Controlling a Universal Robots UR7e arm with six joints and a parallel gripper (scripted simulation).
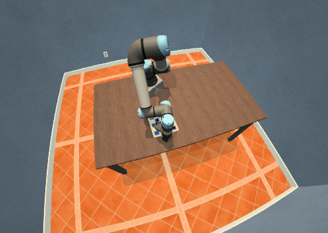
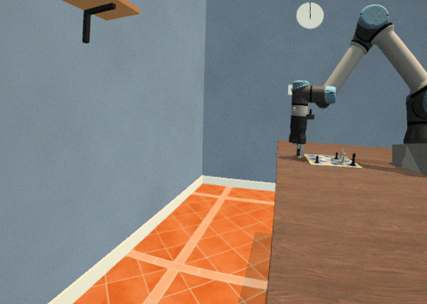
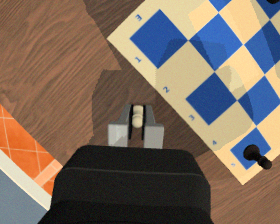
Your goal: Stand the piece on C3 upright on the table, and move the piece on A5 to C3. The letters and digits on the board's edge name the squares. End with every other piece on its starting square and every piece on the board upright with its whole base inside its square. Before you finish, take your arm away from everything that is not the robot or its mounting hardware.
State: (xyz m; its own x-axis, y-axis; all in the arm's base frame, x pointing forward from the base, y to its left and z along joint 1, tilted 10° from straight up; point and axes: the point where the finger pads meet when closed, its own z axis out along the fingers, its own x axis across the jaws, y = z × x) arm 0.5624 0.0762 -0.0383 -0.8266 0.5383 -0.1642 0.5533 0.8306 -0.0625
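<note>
Now: the small white piece 10 mm below my hand. From my hand the other things lie so: tall black piece 240 mm behind, 60 mm to the left, 10 mm above; then cream chessboard 140 mm behind, 20 mm below, 10 mm to the left.
</note>
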